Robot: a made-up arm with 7 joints. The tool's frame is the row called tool. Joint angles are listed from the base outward. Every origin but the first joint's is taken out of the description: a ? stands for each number. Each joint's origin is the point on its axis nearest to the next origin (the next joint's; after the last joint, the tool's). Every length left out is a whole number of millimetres.
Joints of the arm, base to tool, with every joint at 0 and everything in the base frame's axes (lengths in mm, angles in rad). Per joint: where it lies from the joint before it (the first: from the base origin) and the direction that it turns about. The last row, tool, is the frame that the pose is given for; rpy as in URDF.
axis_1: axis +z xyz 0 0 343
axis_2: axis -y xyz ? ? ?
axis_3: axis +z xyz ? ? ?
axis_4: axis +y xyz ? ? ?
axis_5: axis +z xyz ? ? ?
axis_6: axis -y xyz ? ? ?
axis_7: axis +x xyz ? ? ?
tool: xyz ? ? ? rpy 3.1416 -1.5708 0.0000
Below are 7 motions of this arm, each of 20 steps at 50 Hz.
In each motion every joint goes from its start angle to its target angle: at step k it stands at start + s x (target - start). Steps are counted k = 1, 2, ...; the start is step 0. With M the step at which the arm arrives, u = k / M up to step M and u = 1 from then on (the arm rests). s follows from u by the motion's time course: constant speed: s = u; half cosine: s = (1 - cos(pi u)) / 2; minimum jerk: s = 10 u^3 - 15 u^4 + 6 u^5.
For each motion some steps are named. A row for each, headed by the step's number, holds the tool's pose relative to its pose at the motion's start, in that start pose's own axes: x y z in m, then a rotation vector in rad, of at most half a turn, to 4 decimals.
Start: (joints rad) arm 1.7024 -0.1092 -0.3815 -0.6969 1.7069 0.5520 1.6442
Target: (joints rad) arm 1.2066 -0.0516 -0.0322 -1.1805 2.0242 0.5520 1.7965
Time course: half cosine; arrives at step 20
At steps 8, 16, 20:
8: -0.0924 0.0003 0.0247 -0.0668 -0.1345 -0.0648
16: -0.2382 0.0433 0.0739 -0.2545 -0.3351 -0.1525
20: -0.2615 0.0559 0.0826 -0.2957 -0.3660 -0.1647

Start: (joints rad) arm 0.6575 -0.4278 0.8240 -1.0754 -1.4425 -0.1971 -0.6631
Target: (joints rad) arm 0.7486 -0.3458 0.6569 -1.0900 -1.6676 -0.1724 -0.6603
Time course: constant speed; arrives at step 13
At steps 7, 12, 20:
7: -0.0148 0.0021 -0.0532 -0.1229 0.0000 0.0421
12: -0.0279 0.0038 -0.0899 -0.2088 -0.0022 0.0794
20: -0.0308 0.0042 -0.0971 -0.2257 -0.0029 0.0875

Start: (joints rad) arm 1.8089 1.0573 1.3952 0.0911 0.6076 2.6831 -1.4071
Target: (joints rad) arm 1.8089 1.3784 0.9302 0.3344 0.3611 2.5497 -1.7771
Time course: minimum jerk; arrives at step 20
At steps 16, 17, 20:
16: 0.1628 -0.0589 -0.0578 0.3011 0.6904 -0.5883
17: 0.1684 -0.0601 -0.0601 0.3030 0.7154 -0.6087
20: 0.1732 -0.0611 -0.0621 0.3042 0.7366 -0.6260

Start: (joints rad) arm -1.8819 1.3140 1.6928 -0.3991 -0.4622 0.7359 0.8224
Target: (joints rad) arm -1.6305 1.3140 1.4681 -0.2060 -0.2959 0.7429 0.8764
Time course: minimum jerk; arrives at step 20
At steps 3, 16, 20:
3: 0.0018 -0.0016 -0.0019 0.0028 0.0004 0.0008
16: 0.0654 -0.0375 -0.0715 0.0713 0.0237 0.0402
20: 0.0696 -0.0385 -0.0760 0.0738 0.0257 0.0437

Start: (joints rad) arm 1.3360 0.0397 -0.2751 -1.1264 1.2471 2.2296 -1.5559
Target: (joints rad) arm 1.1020 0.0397 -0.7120 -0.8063 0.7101 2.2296 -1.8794
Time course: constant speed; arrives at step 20
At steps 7, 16, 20:
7: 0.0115 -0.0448 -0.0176 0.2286 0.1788 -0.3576
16: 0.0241 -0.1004 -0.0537 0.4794 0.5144 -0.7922
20: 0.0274 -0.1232 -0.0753 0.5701 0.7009 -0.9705

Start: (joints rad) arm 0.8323 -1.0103 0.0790 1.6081 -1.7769 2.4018 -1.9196
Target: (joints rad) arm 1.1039 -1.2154 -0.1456 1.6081 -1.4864 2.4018 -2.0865
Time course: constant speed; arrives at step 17
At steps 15, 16, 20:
15: 0.0553 -0.0235 0.1087 0.0370 0.1178 0.0155
16: 0.0594 -0.0243 0.1153 0.0416 0.1269 0.0135
20: 0.0636 -0.0251 0.1218 0.0464 0.1362 0.0109

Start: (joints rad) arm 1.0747 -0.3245 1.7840 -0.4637 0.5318 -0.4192 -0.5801
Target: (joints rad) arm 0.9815 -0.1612 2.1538 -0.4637 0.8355 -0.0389 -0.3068
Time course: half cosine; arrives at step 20
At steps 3, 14, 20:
3: 0.0049 -0.0036 0.0027 0.0155 0.0335 0.0005
14: 0.0591 -0.0492 0.0449 0.3090 0.4536 0.0839
20: 0.0702 -0.0603 0.0596 0.4156 0.5547 0.1327

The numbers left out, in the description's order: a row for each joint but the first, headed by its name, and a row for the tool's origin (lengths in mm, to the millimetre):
axis_2: 0 -77 0
axis_3: 0 0 379
axis_4: 13 40 0
axis_5: -17 0 360
axis_6: 0 -98 0
axis_7: 14 0 102
tool: 0 0 0

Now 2 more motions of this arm.
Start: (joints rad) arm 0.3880 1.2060 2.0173 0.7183 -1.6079 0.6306 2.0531
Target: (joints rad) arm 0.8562 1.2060 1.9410 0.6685 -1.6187 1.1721 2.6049
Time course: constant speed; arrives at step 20
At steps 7, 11, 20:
7: 0.1015 -0.0154 -0.1043 0.2789 -0.0362 0.2968
11: 0.1577 -0.0112 -0.1656 0.4397 -0.0730 0.4551
20: 0.2749 0.0314 -0.3027 0.8052 -0.1997 0.7701

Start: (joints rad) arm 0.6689 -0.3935 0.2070 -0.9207 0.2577 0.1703 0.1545
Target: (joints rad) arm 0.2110 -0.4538 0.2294 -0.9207 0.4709 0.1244 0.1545
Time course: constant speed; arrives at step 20
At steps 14, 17, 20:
14: 0.0105 -0.0217 0.0000 -0.1182 -0.0727 -0.1450
17: 0.0127 -0.0255 -0.0003 -0.1456 -0.0890 -0.1734
20: 0.0149 -0.0290 -0.0009 -0.1736 -0.1054 -0.2009

